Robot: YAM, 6 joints.
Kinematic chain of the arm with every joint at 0, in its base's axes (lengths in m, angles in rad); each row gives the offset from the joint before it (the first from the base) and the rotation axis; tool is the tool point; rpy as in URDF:
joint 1: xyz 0 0 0.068 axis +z
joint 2: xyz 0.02 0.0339 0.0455 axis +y
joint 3: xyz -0.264 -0.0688 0 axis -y
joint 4: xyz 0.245 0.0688 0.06 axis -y
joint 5: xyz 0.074 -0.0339 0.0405 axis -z
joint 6: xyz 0.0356 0 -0.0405 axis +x
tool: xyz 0 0 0 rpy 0 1.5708 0
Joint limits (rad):
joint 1: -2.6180..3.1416
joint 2: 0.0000..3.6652
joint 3: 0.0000..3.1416
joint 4: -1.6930..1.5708
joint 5: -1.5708..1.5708
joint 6: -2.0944..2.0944
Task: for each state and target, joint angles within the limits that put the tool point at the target. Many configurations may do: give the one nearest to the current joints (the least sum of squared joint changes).
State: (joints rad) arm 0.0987 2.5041 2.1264 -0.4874 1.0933 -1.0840
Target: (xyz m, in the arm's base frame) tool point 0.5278 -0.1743 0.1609
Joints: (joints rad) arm -0.2623 2.5656 2.2001 -0.4324 1.0847 -1.0840
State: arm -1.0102 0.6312 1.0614 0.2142 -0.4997 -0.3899
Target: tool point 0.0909 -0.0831 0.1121
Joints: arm -0.8954 0.6877 0.0697 -0.1992 -0.5628 -0.3899
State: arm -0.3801 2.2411 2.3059 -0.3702 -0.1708 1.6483
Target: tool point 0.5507 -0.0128 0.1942
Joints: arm -0.0356 2.4281 2.1179 -0.4416 -0.1929 1.6483
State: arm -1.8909 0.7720 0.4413 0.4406 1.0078 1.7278
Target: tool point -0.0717 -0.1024 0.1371
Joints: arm -1.9165 0.6365 0.0000 0.2154 1.1686 1.7278
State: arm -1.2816 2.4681 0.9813 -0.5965 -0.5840 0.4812
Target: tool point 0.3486 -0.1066 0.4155
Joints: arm -0.3584 1.6024 1.6644 -0.4338 -0.6822 0.4812
